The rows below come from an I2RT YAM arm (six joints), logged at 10 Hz.
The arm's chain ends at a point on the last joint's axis. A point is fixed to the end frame.
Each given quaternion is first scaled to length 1.
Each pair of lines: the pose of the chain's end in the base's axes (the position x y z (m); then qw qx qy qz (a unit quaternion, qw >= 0)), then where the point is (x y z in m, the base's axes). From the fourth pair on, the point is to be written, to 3 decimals.
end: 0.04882, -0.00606, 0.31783, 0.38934, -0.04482, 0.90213, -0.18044
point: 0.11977 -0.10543 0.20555
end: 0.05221, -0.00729, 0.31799, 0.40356, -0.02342, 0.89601, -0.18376
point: 0.12389 -0.10811 0.20748
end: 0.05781, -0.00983, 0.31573, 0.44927, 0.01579, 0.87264, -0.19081
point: 0.13590 -0.11366 0.21260
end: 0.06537, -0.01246, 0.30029, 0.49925, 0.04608, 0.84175, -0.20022
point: 0.151 -0.120 0.208
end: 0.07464, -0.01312, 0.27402, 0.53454, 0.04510, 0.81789, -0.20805
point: 0.168 -0.123 0.192
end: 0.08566, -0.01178, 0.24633, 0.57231, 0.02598, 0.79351, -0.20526
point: 0.191 -0.119 0.175
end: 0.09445, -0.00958, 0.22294, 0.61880, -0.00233, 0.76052, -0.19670
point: 0.213 -0.111 0.167
